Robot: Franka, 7 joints.
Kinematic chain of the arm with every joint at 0, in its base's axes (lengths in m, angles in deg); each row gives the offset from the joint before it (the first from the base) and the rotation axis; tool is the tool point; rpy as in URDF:
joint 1: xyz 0 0 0.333 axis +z
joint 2: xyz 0 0 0 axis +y
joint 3: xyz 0 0 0.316 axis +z
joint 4: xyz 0.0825 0 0 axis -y
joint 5: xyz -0.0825 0 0.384 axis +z
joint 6: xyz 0 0 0 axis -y
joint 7: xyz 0.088 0 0 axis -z
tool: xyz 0 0 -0.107 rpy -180 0 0
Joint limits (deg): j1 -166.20..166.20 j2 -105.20..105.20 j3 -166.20..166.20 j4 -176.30..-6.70 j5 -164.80..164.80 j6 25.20..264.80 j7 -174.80..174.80
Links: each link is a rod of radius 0.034 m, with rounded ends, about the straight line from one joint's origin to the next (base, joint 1, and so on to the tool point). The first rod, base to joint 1, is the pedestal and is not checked.
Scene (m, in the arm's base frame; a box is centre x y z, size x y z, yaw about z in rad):
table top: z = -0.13
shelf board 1: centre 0.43 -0.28 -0 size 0.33 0.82 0.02 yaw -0.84
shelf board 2: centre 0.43 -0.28 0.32 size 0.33 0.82 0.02 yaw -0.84
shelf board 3: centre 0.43 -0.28 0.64 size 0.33 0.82 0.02 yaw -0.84
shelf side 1: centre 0.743 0 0.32 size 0.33 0.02 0.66 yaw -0.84
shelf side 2: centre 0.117 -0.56 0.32 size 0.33 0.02 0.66 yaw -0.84
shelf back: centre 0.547 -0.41 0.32 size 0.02 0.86 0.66 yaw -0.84
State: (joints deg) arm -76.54 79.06 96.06 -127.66 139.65 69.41 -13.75
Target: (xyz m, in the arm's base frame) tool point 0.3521 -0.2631 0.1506
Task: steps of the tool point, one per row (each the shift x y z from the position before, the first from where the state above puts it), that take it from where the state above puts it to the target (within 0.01 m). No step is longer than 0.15 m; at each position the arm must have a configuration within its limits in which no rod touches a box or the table.
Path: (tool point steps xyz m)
1: -0.0779 0.0171 0.0302
2: -0.0730 0.0313 -0.0068
3: -0.0668 0.0332 -0.0371
4: -0.0646 0.0264 -0.0553
5: 0.0122 -0.0551 -0.0264
6: 0.0022 -0.0460 -0.0411
7: -0.0083 -0.0328 -0.0525
8: -0.0195 -0.0168 -0.0587
9: -0.0308 0.0003 -0.0586
10: -0.0418 0.0158 -0.0519
11: 0.0545 -0.0510 -0.0300
12: 0.0606 -0.0678 -0.0018
13: 0.0591 -0.0755 0.0318

